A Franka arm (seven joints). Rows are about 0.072 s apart.
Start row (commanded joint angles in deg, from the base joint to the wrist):
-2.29 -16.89 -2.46 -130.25 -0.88 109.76 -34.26
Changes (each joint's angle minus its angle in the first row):
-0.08 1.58 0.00 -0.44 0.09 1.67 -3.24
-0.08 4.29 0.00 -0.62 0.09 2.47 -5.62
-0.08 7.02 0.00 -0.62 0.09 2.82 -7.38
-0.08 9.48 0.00 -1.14 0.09 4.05 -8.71
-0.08 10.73 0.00 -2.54 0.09 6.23 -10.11
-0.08 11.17 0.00 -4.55 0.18 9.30 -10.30
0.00 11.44 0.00 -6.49 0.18 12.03 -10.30
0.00 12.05 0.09 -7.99 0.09 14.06 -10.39
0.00 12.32 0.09 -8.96 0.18 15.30 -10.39
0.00 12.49 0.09 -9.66 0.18 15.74 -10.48
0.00 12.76 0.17 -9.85 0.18 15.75 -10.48
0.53 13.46 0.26 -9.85 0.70 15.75 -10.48
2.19 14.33 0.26 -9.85 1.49 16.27 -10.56
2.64 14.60 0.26 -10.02 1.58 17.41 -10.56
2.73 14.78 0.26 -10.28 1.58 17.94 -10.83
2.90 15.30 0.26 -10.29 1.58 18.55 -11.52
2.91 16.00 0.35 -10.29 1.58 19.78 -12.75
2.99 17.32 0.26 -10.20 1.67 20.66 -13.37
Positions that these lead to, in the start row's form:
-2.37 -15.31 -2.46 -130.69 -0.79 111.43 -37.50
-2.37 -12.60 -2.46 -130.87 -0.79 112.23 -39.88
-2.37 -9.87 -2.46 -130.87 -0.79 112.58 -41.64
-2.37 -7.41 -2.46 -131.39 -0.79 113.81 -42.97
-2.37 -6.16 -2.46 -132.79 -0.79 115.99 -44.37
-2.37 -5.72 -2.46 -134.80 -0.70 119.06 -44.56
-2.29 -5.45 -2.46 -136.74 -0.70 121.79 -44.56
-2.29 -4.84 -2.37 -138.24 -0.79 123.82 -44.65
-2.29 -4.57 -2.37 -139.21 -0.70 125.06 -44.65
-2.29 -4.40 -2.37 -139.91 -0.70 125.50 -44.74
-2.29 -4.13 -2.29 -140.10 -0.70 125.51 -44.74
-1.76 -3.43 -2.20 -140.10 -0.18 125.51 -44.74
-0.10 -2.56 -2.20 -140.10 0.61 126.03 -44.82
0.35 -2.29 -2.20 -140.27 0.70 127.17 -44.82
0.44 -2.11 -2.20 -140.53 0.70 127.70 -45.09
0.61 -1.59 -2.20 -140.54 0.70 128.31 -45.78
0.62 -0.89 -2.11 -140.54 0.70 129.54 -47.01
0.70 0.43 -2.20 -140.45 0.79 130.42 -47.63

